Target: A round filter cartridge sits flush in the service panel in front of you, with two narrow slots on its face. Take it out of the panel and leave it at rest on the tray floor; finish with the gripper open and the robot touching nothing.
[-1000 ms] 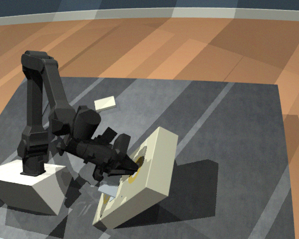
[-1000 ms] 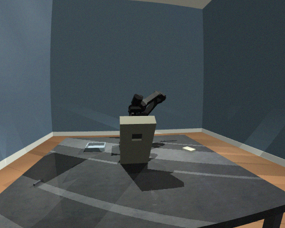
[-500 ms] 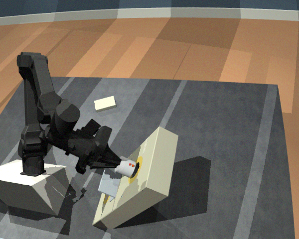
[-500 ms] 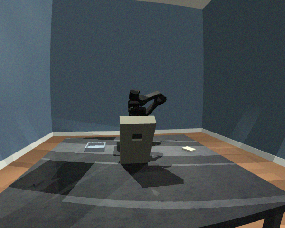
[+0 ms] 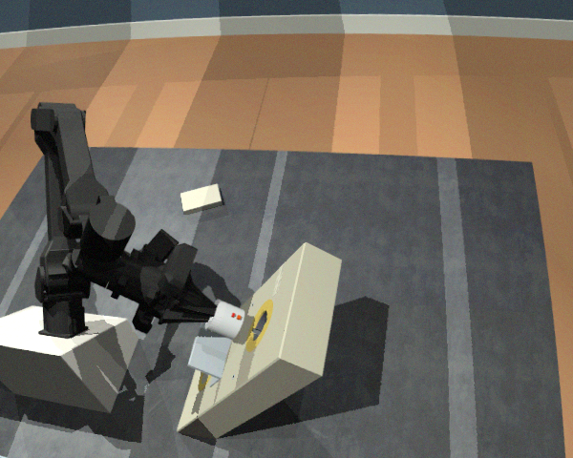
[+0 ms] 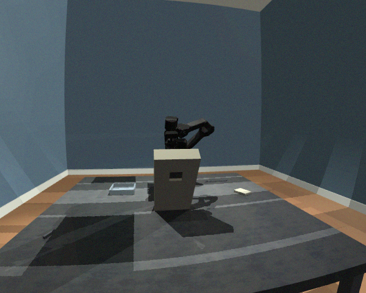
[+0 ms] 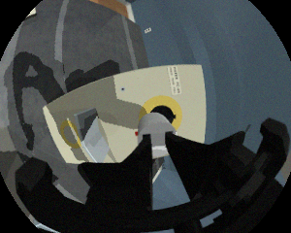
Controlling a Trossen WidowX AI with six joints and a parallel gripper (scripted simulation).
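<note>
Now: gripper tip 10 mm short of the filter cartridge and 10 mm above it. The rest, counted from my gripper tip: cream service panel (30 mm ahead, 100 mm below); then cream block (230 mm behind, 460 mm to the left, 250 mm below); then tray (370 mm behind, 290 mm to the right, 250 mm below).
</note>
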